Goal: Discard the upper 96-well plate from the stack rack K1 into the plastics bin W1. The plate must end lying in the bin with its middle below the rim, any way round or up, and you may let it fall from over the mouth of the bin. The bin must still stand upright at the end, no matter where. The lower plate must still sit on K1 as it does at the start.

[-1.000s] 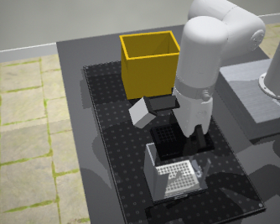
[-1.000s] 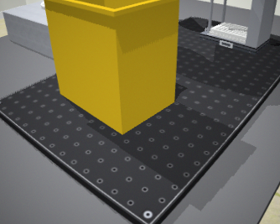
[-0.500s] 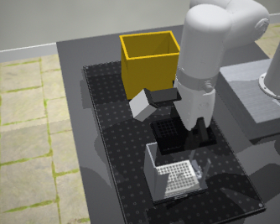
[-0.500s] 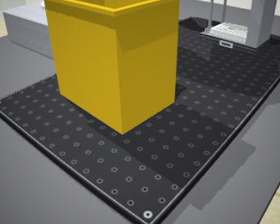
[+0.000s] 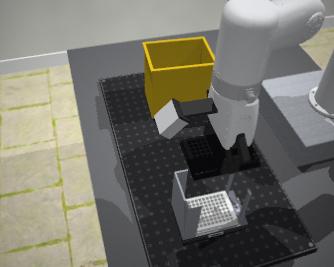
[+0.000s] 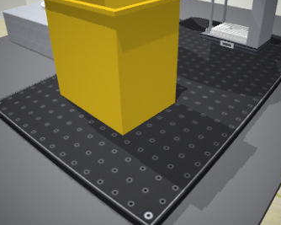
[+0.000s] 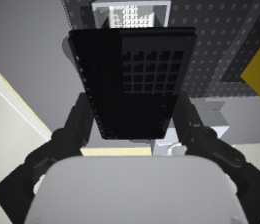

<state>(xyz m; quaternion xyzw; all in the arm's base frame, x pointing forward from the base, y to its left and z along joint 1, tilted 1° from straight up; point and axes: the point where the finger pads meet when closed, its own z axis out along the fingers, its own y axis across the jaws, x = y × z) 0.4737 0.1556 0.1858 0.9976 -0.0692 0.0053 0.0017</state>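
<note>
Now: hand 39 cm to the left of the yellow plastics bin W1, 17 cm above it and 10 cm past it. The rest, counted from my hand: tall grey rack wall (17 cm below, 7 cm ahead, 1 cm to the right); white 96-well plate (23 cm below); black 96-well plate (1 cm below).
</note>
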